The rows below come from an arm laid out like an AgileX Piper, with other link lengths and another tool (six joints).
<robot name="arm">
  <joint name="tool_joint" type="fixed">
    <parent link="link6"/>
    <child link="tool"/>
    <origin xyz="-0.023 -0.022 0.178" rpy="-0.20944 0 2.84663"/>
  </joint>
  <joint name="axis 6" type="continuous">
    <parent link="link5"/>
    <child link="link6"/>
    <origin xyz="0 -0.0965 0" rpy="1.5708 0 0"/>
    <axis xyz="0 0 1"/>
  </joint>
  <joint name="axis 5" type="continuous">
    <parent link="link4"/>
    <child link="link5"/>
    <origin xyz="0 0 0" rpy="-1.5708 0 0"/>
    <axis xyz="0 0 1"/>
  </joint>
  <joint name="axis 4" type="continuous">
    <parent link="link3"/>
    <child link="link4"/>
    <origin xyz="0.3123 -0.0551 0" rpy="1.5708 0 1.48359"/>
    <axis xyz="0 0 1"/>
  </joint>
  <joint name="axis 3" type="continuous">
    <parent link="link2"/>
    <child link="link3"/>
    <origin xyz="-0.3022 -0.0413 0" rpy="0 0 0"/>
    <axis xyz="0 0 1"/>
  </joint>
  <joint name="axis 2" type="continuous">
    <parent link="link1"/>
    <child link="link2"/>
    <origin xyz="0 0 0" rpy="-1.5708 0 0"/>
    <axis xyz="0 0 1"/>
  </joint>
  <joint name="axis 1" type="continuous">
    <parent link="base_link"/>
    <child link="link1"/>
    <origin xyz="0 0 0.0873" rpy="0 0 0"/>
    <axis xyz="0 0 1"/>
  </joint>
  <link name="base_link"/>
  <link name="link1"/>
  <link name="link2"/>
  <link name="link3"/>
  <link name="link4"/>
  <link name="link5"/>
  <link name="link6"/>
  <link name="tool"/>
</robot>
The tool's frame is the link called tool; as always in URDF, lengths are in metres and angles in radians. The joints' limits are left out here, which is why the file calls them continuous.
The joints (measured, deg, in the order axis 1, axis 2, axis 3, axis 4, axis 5, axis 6), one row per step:
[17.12, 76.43, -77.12, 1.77, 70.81, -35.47]
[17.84, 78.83, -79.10, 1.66, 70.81, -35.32]
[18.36, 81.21, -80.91, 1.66, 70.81, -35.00]
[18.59, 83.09, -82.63, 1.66, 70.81, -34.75]
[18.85, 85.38, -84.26, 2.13, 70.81, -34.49]
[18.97, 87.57, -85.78, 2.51, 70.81, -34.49]
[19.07, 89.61, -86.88, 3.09, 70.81, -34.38]
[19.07, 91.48, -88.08, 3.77, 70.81, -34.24]
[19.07, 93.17, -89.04, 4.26, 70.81, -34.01]
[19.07, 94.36, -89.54, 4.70, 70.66, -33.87]
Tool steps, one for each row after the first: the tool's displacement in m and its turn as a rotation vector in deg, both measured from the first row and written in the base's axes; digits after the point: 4 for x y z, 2 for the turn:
[0.0094, 0.0080, -0.0023, -0.17, 0.39, 0.57]
[0.0185, 0.0150, -0.0064, -0.23, 0.98, 0.80]
[0.0269, 0.0196, -0.0076, -0.18, 1.17, 0.80]
[0.0351, 0.0266, -0.0132, 0.15, 1.99, 0.86]
[0.0431, 0.0321, -0.0193, 0.30, 2.74, 1.01]
[0.0491, 0.0377, -0.0278, 0.58, 3.83, 1.04]
[0.0551, 0.0428, -0.0343, 1.06, 4.71, 0.94]
[0.0603, 0.0467, -0.0414, 1.37, 5.59, 0.74]
[0.0637, 0.0498, -0.0475, 1.67, 6.27, 0.61]

